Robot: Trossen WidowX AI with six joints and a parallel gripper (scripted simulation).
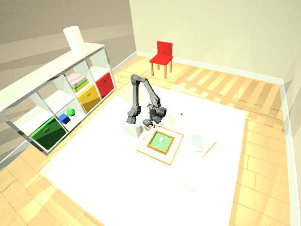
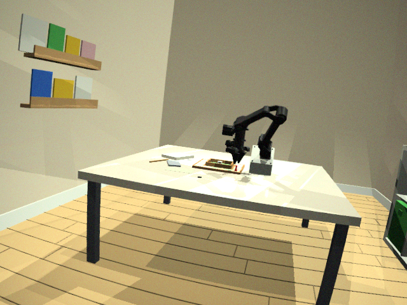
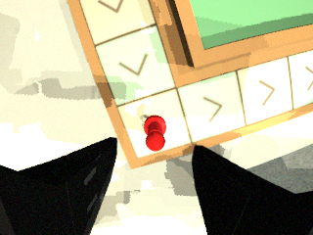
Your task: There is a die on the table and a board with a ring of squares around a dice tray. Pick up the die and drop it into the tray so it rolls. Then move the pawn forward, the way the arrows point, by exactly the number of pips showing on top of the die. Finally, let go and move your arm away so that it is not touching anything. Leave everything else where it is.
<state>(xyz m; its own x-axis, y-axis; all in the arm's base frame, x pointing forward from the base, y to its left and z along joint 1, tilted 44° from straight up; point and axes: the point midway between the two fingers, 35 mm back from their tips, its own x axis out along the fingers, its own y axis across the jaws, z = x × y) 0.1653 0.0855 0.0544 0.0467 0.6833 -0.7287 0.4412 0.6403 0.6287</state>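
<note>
The red pawn is 3 cm below my gripper tip. Round my gripper tip: dice tray: 10 cm ahead, 12 cm to the right, 5 cm below; white die: 11 cm ahead, 10 cm to the right, 3 cm below.
</note>
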